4 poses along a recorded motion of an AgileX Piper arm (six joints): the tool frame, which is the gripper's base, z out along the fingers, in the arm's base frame.
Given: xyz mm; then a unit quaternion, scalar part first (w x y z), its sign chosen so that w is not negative.
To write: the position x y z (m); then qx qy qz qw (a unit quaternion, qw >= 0). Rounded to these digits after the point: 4 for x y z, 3 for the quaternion.
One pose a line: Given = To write
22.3, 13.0, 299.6, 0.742, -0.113, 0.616, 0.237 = 0.0223, 0.0130, 0.2996, -0.113, 0.616, 0.237, 0.742
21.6, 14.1, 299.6, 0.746, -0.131, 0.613, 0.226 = 0.0216, 0.0141, 0.2996, -0.131, 0.613, 0.226, 0.746
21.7, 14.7, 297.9, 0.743, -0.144, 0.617, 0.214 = 0.0217, 0.0147, 0.2979, -0.144, 0.617, 0.214, 0.743
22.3, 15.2, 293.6, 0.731, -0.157, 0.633, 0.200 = 0.0223, 0.0152, 0.2936, -0.157, 0.633, 0.200, 0.731
